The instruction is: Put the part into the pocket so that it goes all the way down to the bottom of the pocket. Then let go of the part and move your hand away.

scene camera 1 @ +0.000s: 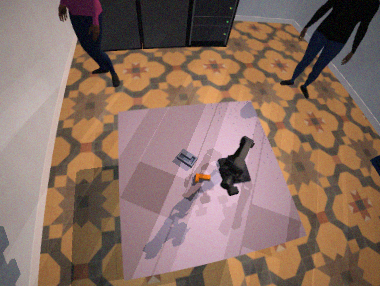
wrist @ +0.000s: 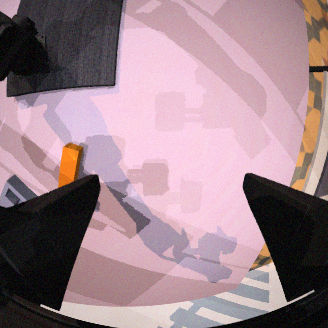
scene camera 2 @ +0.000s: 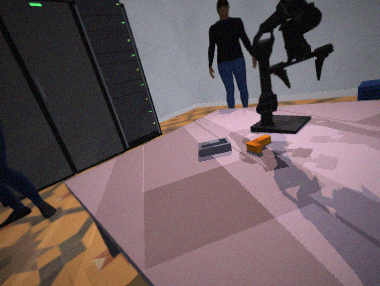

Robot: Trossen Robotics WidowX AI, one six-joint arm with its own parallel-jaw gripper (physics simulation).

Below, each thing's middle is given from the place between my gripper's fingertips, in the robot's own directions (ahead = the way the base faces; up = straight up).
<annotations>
My hand is 60 mm short of the orange block (wrist: pixel 71 153), 160 mm to the left of it and 200 mm above it.
</annotations>
